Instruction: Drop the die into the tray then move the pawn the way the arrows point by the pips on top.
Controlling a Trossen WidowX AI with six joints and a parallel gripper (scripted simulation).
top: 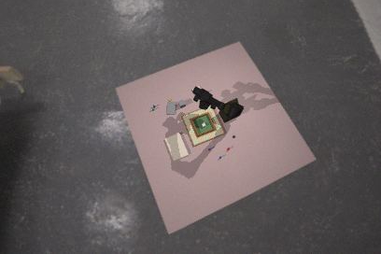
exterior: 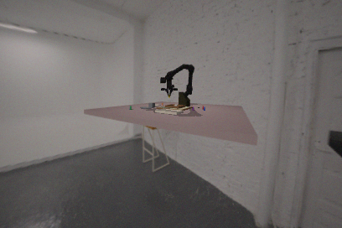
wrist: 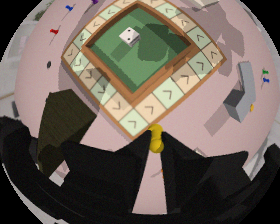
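Right now my gripper tip is 50 mm short of the green tray, 120 mm to the right of it and 110 mm above it. The rest, counted from my gripper tip: grey die: 50 mm ahead, 130 mm to the left, 90 mm below; then small white card: 10 mm behind, 200 mm to the right, 110 mm below; then yellow pawn: 10 mm above.
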